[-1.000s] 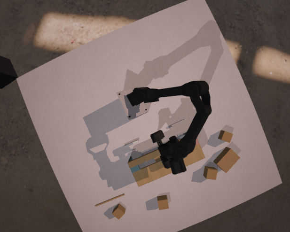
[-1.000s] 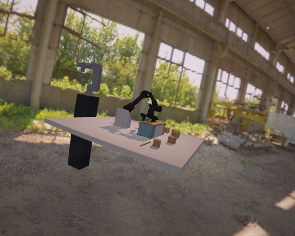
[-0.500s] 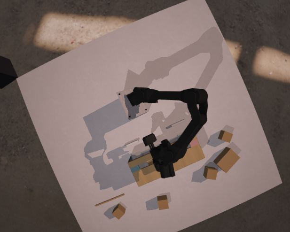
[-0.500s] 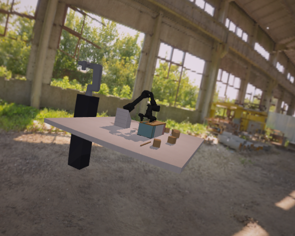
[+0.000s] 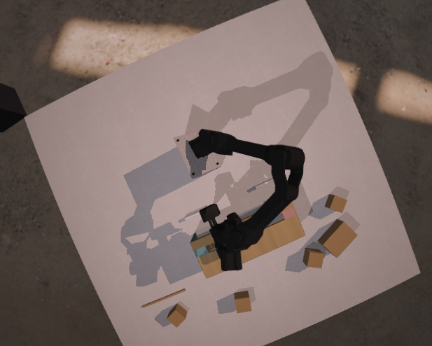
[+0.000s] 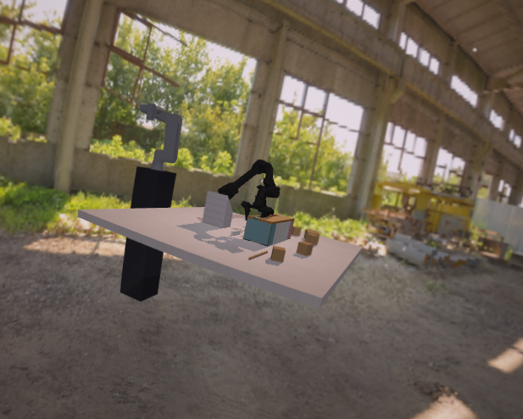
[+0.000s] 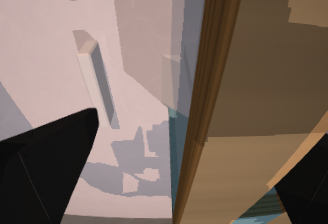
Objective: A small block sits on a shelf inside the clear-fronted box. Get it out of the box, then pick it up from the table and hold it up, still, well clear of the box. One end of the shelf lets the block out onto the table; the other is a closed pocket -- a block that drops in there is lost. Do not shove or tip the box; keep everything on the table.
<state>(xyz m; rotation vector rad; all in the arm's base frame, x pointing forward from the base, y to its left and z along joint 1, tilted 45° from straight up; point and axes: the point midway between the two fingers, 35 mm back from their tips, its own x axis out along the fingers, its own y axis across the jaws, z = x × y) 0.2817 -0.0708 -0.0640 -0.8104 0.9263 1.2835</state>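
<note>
Now: gripper tip 30 mm short of the brown block, 30 mm to the left of it and 30 mm above it. The rest, counted from my gripper tip: thin stick 170 mm ahead, 330 mm to the right, 80 mm below; box 40 mm ahead, 110 mm to the left, 30 mm below.
</note>
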